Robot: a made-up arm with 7 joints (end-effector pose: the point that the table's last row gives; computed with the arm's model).
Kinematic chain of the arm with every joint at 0, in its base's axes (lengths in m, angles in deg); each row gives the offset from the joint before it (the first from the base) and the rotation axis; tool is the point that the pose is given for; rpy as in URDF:
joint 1: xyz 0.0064 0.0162 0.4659 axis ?
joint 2: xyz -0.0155 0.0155 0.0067 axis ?
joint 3: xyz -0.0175 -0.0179 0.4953 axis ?
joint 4: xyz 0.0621 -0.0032 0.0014 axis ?
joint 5: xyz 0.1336 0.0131 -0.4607 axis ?
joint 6: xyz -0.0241 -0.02 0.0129 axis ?
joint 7: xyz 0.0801 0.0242 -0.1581 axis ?
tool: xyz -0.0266 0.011 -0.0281 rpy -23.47 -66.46 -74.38
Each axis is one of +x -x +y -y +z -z.
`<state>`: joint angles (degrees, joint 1 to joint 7).
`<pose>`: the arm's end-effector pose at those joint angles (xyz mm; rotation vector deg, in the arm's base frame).
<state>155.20 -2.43 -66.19 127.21 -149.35 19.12 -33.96</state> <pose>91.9 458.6 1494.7 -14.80 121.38 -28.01</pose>
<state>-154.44 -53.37 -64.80 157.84 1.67 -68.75 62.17</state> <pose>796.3 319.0 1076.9 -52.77 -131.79 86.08</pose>
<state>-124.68 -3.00 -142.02 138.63 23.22 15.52 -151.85</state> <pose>47.9 475.9 1537.3 -91.93 119.81 -10.64</pose>
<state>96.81 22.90 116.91 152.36 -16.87 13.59 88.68</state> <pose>-212.7 267.9 1586.3 -27.21 74.38 16.93</pose>
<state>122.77 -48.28 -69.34 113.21 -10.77 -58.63 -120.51</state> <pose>649.4 -345.9 1217.8 4.57 122.91 59.64</pose>
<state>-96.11 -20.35 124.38 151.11 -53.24 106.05 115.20</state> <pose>400.3 372.7 1310.0 4.15 13.06 148.89</pose>
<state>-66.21 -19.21 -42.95 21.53 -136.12 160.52 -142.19</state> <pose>-287.9 -221.3 845.7 1.81 87.28 -23.57</pose>
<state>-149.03 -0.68 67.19 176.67 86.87 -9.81 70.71</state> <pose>-41.0 103.6 1595.8 -153.88 15.82 89.68</pose>
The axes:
joint 1: +z
joint 2: +y
joint 3: +z
joint 4: -y
joint 5: -z
joint 6: +y
joint 7: -z

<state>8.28 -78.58 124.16 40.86 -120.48 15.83 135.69</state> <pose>-213.4 445.1 133.2 59.09 -125.50 18.32</pose>
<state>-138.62 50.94 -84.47 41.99 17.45 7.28 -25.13</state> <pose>-462.7 389.7 504.6 71.46 -97.26 29.86</pose>
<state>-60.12 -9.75 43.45 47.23 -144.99 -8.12 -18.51</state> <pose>539.1 -64.1 670.8 -8.61 -98.86 74.11</pose>
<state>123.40 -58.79 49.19 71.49 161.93 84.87 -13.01</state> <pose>-232.1 -597.5 1117.8 -12.79 60.21 89.47</pose>
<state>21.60 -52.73 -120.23 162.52 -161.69 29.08 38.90</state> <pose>-898.8 -404.6 1104.3 137.57 21.01 -7.79</pose>
